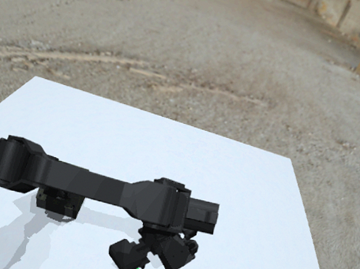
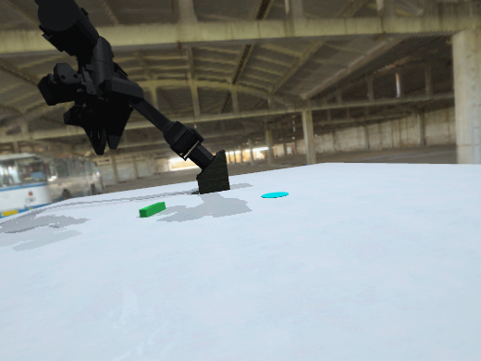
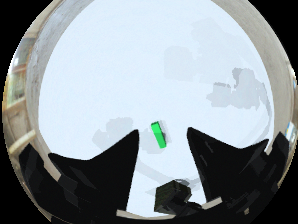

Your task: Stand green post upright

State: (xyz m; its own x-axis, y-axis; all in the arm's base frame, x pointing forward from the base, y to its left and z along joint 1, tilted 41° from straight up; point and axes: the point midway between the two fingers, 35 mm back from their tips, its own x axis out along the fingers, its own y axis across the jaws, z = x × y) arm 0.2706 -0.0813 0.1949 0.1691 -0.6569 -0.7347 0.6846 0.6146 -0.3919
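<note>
My gripper tip is now 12 cm above the green post, 5 cm to the right of it and 5 cm past it. The rest, counted from my gripper tip: cyan circle (31 cm to the left, 13 cm below, 3 cm behind).
</note>
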